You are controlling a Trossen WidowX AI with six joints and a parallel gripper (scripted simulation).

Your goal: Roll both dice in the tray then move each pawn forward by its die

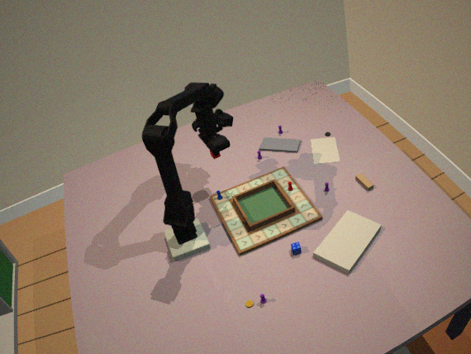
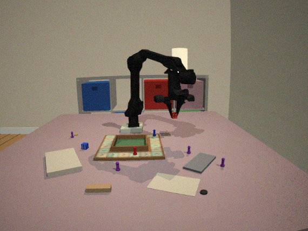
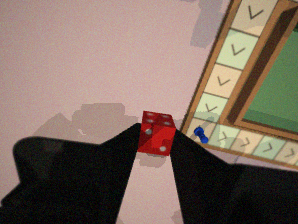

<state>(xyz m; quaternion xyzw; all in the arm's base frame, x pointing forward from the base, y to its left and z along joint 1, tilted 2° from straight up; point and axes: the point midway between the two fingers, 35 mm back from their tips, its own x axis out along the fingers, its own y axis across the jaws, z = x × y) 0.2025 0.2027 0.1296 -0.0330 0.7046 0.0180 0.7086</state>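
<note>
My gripper tip is now 70 mm short of the blue die, 420 mm to the left of it and 110 mm above it. From my gripper tip the other things lie so: red die right at my gripper tip; then blue pawn 40 mm behind, 90 mm to the right, 100 mm below; then green tray 70 mm ahead, 210 mm to the right, 120 mm below.
</note>
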